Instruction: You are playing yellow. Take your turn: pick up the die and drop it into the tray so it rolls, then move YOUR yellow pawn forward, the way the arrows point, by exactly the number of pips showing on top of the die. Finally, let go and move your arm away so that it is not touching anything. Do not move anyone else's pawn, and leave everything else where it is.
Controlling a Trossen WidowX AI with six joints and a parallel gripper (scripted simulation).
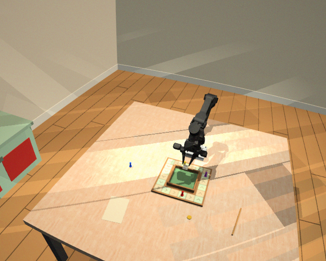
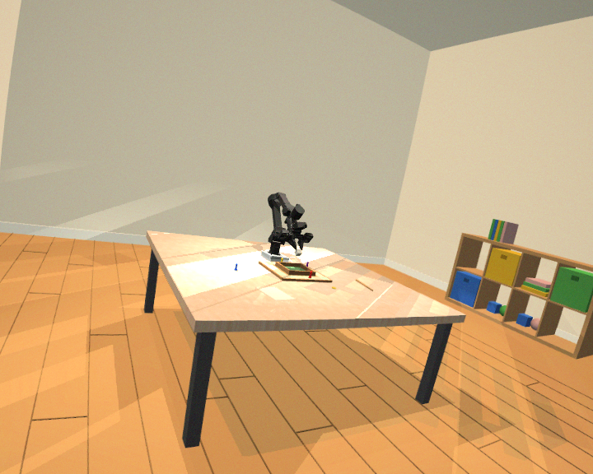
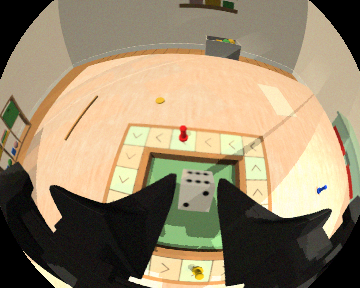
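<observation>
The white die lies 40 mm below my gripper tip. Round my gripper tip: red pawn 110 mm ahead, 100 mm below, 40 mm to the left; green tray 120 mm below; yellow pawn 110 mm behind, 100 mm below, 40 mm to the right.
</observation>
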